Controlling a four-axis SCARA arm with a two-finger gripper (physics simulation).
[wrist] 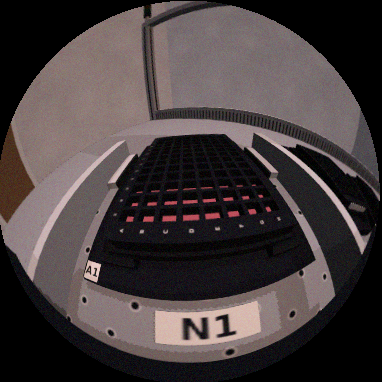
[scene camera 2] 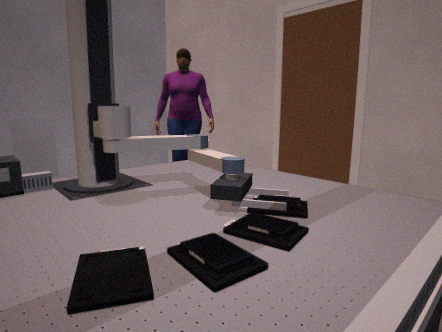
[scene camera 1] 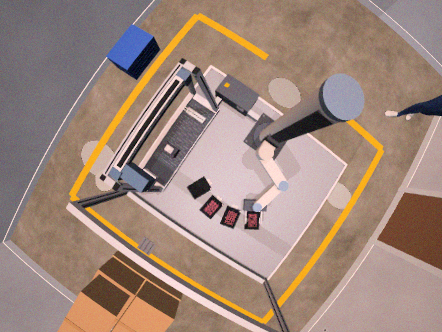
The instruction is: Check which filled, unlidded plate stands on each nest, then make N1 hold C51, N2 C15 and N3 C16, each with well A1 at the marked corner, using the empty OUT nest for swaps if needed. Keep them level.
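Places are measured from the arm's base along level axes (x right, y up, z back), in centimetres.
Where they show: gripper, fingertip midpoint: [wrist: 190, 141] [scene camera 2: 287, 199] [scene camera 1: 252, 223]; arm's base at its link origin: [scene camera 2: 99, 187].
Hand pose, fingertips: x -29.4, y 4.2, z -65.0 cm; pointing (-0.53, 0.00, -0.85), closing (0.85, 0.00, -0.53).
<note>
Things, the pixels of their top centre, and the offset from my fingertips. "spot": a spot on its surface instead.
- black plate with red-filled wells, top centre: [wrist: 193, 156] [scene camera 2: 278, 200] [scene camera 1: 252, 220] dx +1.4, dy -0.3, dz +2.1 cm
- nest N1 at its top centre: [wrist: 194, 165] [scene camera 2: 278, 202] [scene camera 1: 252, 220] dx +1.4, dy -1.1, dz +2.0 cm
- nest's A1 tag at a spot on its surface: [wrist: 92, 271] spot: dx +0.8, dy -1.7, dz +11.3 cm
- empty black nest at its top centre: [scene camera 2: 112, 268] [scene camera 1: 199, 188] dx +52.1, dy -1.1, dz -0.7 cm
- dark grey box at a spot on its surface: [scene camera 1: 236, 95] spot: dx +68.8, dy +8.5, dz +74.4 cm
A black plate with red-filled wells [scene camera 1: 252, 225] [scene camera 2: 274, 201] [wrist: 192, 202] sits level on nest N1 [wrist: 200, 287]. In the wrist view, its letter A is at the left, on the side of the nest's A1 tag [wrist: 92, 271]. My gripper [scene camera 1: 253, 216] [scene camera 2: 287, 199] [wrist: 190, 141] is open, with one finger beside each long side of this plate. Two more filled plates stand on the neighbouring nests, a middle one [scene camera 1: 230, 217] [scene camera 2: 267, 224] and another [scene camera 1: 211, 206] [scene camera 2: 214, 250]. An empty black nest [scene camera 1: 200, 188] [scene camera 2: 112, 280] ends the row. Plate codes are unreadable.
The arm's column [scene camera 1: 341, 97] [scene camera 2: 80, 100] stands on the table behind the nests. A framed machine [scene camera 1: 152, 120] is at the table's left in scene camera 1, near a dark grey box [scene camera 1: 236, 95]. A person [scene camera 2: 184, 97] stands beyond the table.
</note>
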